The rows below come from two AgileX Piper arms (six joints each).
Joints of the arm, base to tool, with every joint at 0 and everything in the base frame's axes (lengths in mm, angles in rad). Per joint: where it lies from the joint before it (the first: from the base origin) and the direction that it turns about. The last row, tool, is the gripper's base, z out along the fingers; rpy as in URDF.
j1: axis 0 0 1 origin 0.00 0.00 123.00
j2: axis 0 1 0 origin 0.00 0.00 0.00
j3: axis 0 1 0 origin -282.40 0.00 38.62
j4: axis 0.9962 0 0.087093 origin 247.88 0.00 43.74
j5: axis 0 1 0 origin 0.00 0.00 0.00
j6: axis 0.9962 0 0.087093 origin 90.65 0.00 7.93
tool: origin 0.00 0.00 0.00 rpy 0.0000 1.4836 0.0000
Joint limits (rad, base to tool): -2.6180..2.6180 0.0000..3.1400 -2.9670..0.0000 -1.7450..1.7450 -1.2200..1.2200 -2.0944..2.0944
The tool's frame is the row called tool.
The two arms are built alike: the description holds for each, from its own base.
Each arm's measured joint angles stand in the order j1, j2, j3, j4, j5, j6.
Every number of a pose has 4 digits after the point. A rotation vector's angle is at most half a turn.
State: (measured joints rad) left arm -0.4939 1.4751 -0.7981 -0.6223 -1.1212 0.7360; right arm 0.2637 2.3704 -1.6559 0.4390 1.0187 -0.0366
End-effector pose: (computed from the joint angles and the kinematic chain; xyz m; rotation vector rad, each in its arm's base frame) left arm 0.2885 -0.1011 0.3200 0.0496 1.1985 0.2580; right arm 0.4189 0.1472 0.0780 0.0794 -2.9793 -0.5326
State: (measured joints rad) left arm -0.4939 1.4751 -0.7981 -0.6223 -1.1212 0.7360; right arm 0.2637 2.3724 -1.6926 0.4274 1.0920 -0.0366
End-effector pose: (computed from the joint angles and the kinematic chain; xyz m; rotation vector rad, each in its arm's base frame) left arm 0.2885 -0.1011 0.3200 0.0496 1.1985 0.2580; right arm 0.4197 0.1480 0.0855 0.1167 -2.9410 -0.5244
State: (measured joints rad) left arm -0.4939 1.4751 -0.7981 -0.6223 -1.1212 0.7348; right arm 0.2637 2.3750 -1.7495 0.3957 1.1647 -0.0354
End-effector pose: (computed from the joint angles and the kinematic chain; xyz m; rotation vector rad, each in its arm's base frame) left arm 0.2885 -0.1011 0.3200 0.0489 1.1985 0.2570; right arm 0.4242 0.1479 0.0967 0.1711 -2.9260 -0.4969
